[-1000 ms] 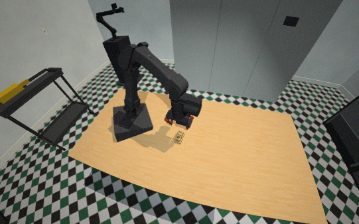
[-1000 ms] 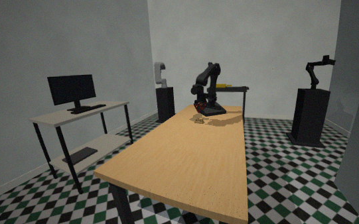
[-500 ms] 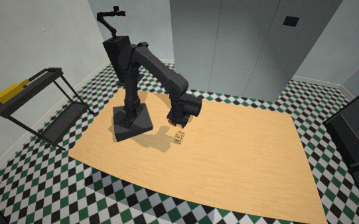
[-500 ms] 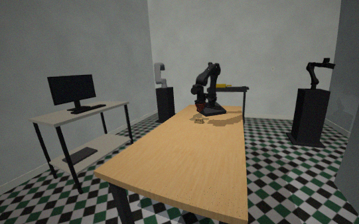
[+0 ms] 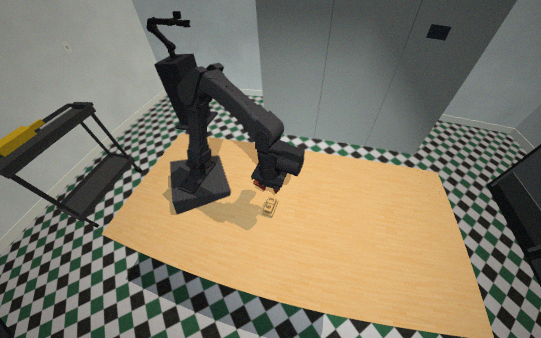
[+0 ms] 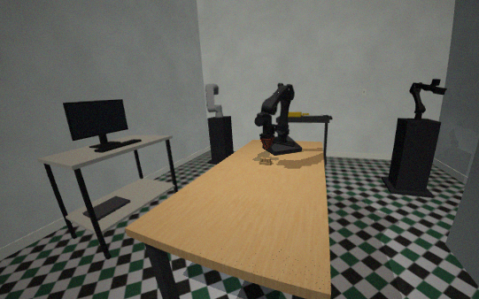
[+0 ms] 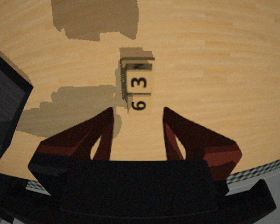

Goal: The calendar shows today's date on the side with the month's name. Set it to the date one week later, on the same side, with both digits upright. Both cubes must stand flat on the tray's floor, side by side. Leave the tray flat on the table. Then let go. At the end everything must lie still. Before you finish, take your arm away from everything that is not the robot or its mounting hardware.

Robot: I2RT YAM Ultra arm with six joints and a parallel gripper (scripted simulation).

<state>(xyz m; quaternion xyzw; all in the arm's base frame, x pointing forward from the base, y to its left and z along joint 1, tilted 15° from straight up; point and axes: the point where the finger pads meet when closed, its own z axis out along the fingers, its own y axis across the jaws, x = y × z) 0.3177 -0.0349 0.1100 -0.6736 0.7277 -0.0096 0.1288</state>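
Right now my hand is 3 cm to the left of the wooden cube and 9 cm above it. Round my hand: wooden tray 2 cm to the right, 10 cm below.
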